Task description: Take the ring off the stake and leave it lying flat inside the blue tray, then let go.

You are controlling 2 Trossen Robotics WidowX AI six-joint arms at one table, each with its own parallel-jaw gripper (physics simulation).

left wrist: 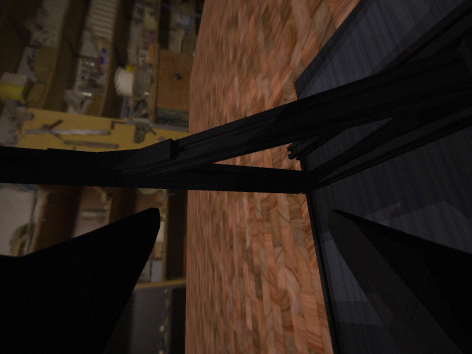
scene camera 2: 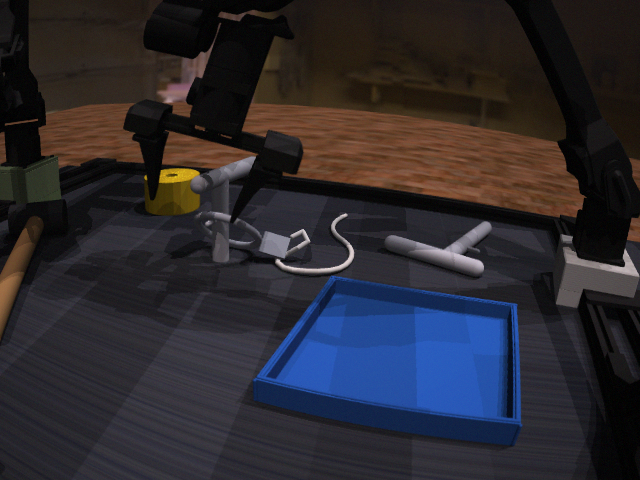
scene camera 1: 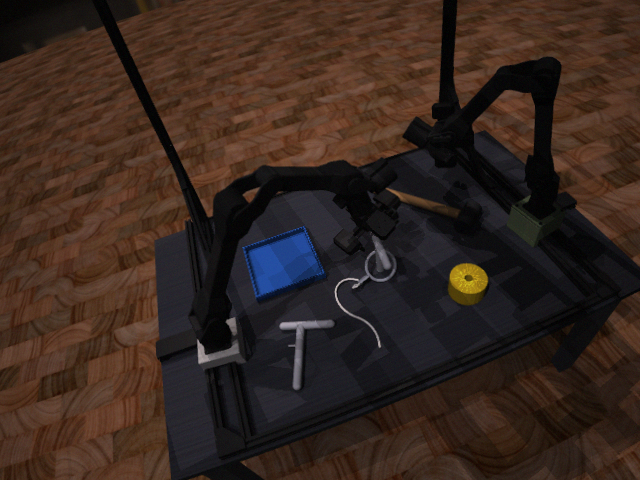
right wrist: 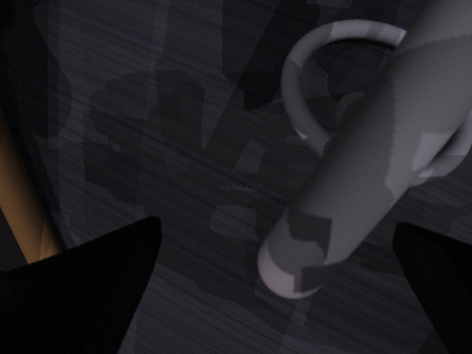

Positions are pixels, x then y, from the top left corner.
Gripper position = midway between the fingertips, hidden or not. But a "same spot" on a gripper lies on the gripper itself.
left gripper: left wrist 245, 217; scene camera 1 447, 127; not seen in scene camera 2 (out of frame); not seen in the right wrist view (out of frame)
right gripper: scene camera 2; scene camera 1 375, 238; right wrist; not seen in the left wrist view (out of frame)
wooden-handled hammer: scene camera 2 32, 220; scene camera 1 465, 219; right wrist 33, 232; not seen in the left wrist view (out of frame)
yellow roll: scene camera 2 174, 196; scene camera 1 467, 283; not seen in the left wrist view (out of frame); not seen in the right wrist view (out of frame)
T-shaped piece: scene camera 2; scene camera 1; not seen in the left wrist view (out of frame); not seen in the right wrist view (out of frame)
same spot on T-shaped piece: [scene camera 2: 451, 257] = [scene camera 1: 295, 322]
same spot on right gripper: [right wrist: 89, 292] = [scene camera 2: 161, 158]
